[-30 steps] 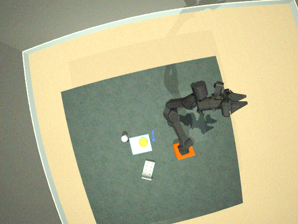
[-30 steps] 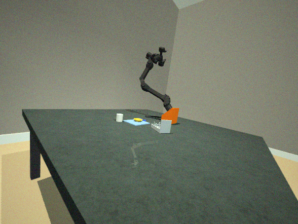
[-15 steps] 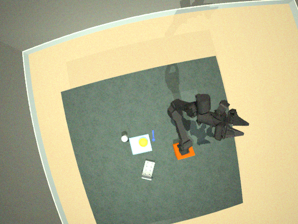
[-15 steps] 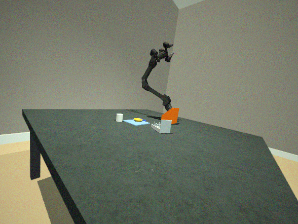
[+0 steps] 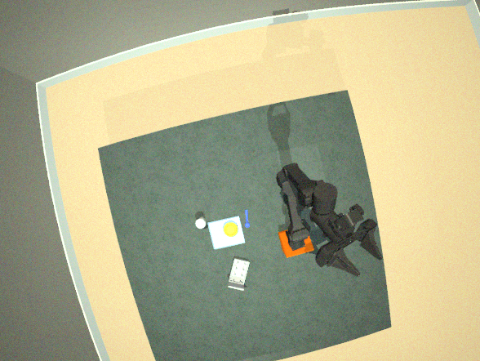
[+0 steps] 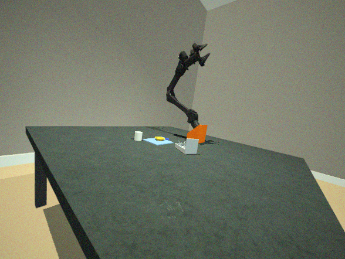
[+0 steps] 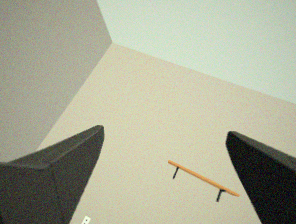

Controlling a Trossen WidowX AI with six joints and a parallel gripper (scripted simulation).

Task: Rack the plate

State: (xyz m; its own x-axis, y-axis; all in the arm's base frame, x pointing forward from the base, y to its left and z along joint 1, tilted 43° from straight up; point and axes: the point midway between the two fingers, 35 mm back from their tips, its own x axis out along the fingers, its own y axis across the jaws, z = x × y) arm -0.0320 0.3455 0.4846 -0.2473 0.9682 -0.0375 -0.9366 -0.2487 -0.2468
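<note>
Now: the yellow plate 69 cm below my gripper tip, 34 cm ahead of it and 8 cm to the right of it. Also, from my gripper tip: dish rack (69 cm below, 37 cm ahead, 13 cm to the left); light blue mat (71 cm below, 37 cm ahead, 7 cm to the right); small white cup (68 cm below, 46 cm ahead, 15 cm to the right).
</note>
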